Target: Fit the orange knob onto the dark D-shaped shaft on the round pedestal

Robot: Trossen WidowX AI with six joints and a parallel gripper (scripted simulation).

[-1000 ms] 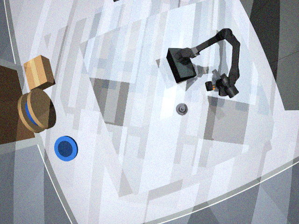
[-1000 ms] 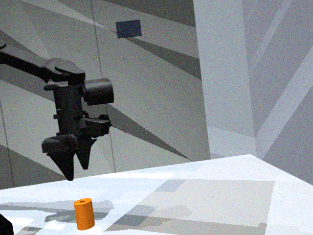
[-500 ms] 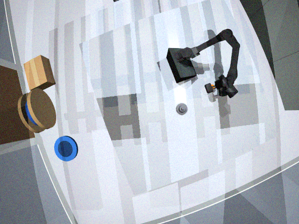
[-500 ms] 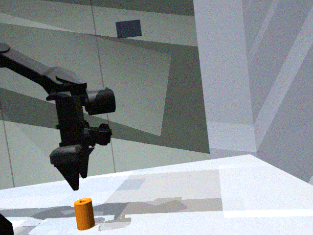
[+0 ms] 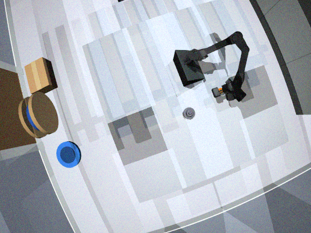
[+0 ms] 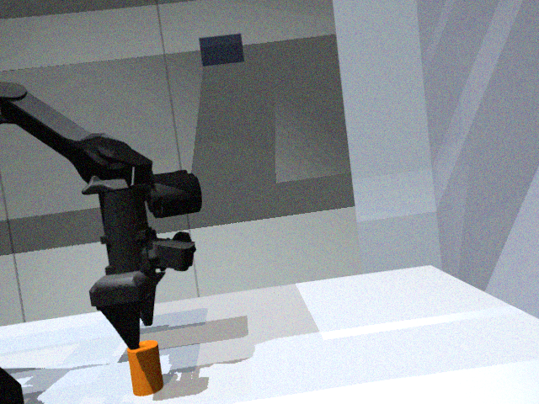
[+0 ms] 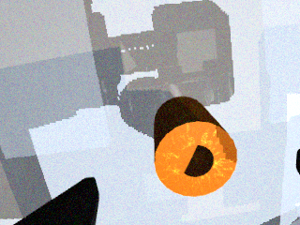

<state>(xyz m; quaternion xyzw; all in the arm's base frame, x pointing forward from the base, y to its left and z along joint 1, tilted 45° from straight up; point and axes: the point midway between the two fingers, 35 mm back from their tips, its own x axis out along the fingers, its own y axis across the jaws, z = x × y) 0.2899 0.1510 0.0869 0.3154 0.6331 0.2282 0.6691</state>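
The orange knob is 4 cm below my gripper tip. Also, from my gripper tip: dark shaft (27 cm to the right, 4 cm below, 4 cm ahead).
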